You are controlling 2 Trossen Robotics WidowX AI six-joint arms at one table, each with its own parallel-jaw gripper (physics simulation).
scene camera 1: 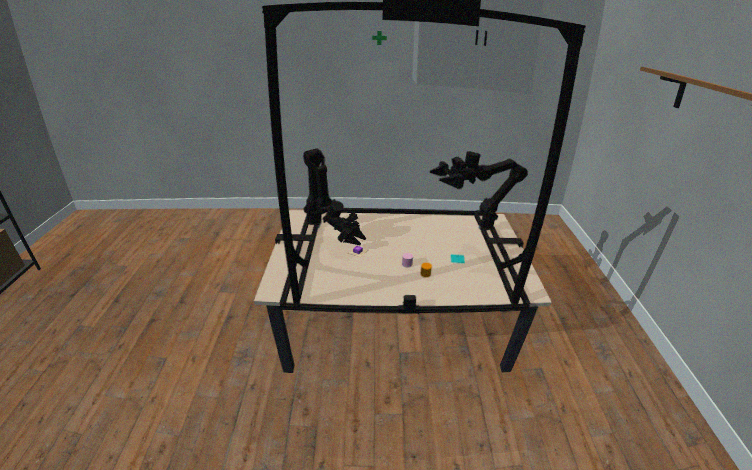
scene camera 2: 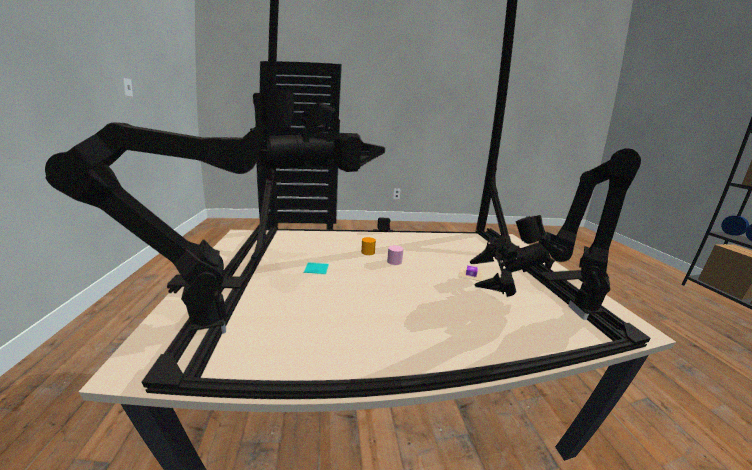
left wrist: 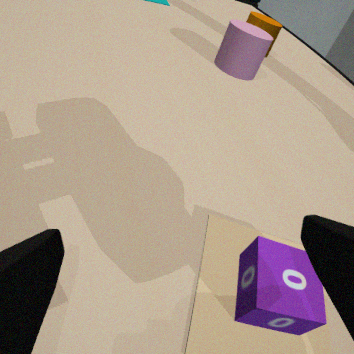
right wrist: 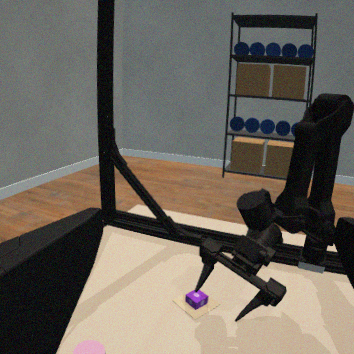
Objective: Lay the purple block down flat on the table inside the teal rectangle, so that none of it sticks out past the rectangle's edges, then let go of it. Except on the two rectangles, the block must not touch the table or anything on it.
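Where they show: left gripper, fingertip midpoint: [scene camera 1: 363, 242] [scene camera 2: 472, 273] [left wrist: 183, 235] [right wrist: 214, 305]; right gripper, fingertip midpoint: [scene camera 1: 434, 175] [scene camera 2: 373, 148] [right wrist: 222, 225]; left arm's base at its link origin: [scene camera 1: 314, 221] [scene camera 2: 586, 305] [right wrist: 312, 257]; right arm's base at its link origin: [scene camera 1: 486, 226] [scene camera 2: 207, 318].
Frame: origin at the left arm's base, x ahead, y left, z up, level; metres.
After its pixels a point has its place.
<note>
The purple block [scene camera 1: 357, 249] {x 0.255, y -0.220, z 0.000 m} [scene camera 2: 471, 271] {x 0.263, y -0.196, z -0.003 m} [left wrist: 280, 285] {x 0.254, y -0.203, z 0.000 m} [right wrist: 196, 299] {x 0.268, y -0.204, z 0.000 m} rests on the tan rectangle [left wrist: 215, 280] {x 0.266, y -0.185, z -0.018 m} [right wrist: 182, 301] {x 0.268, y -0.233, z -0.018 m}. My left gripper [scene camera 1: 361, 241] {x 0.275, y -0.165, z 0.006 m} [scene camera 2: 473, 273] {x 0.275, y -0.165, z 0.006 m} [left wrist: 183, 235] {x 0.275, y -0.165, z 0.006 m} [right wrist: 214, 305] {x 0.275, y -0.165, z 0.006 m} is open and empty, above the table beside the block. In the left wrist view the block lies near the right-hand finger, which overlaps its edge. The teal rectangle [scene camera 1: 457, 258] {x 0.713, y -0.212, z -0.018 m} [scene camera 2: 316, 268] {x 0.713, y -0.211, z -0.018 m} lies flat across the table; a corner of it shows at the top of the left wrist view. My right gripper [scene camera 1: 435, 175] {x 0.578, y -0.081, z 0.325 m} [scene camera 2: 383, 149] {x 0.578, y -0.081, z 0.325 m} is open and empty, high above the table.
A pink cylinder [scene camera 1: 407, 260] {x 0.482, y -0.302, z 0.018 m} [scene camera 2: 394, 255] {x 0.488, y -0.257, z 0.012 m} [left wrist: 243, 50] {x 0.462, y -0.268, z 0.010 m} [right wrist: 90, 348] {x 0.477, y -0.280, z 0.027 m} and an orange cylinder [scene camera 1: 425, 269] {x 0.559, y -0.362, z 0.022 m} [scene camera 2: 368, 246] {x 0.564, y -0.318, z 0.012 m} [left wrist: 266, 20] {x 0.551, y -0.335, z 0.026 m} stand between the two rectangles, towards the front in scene camera 1. Black frame rails run along the table's edges, with tall posts.
</note>
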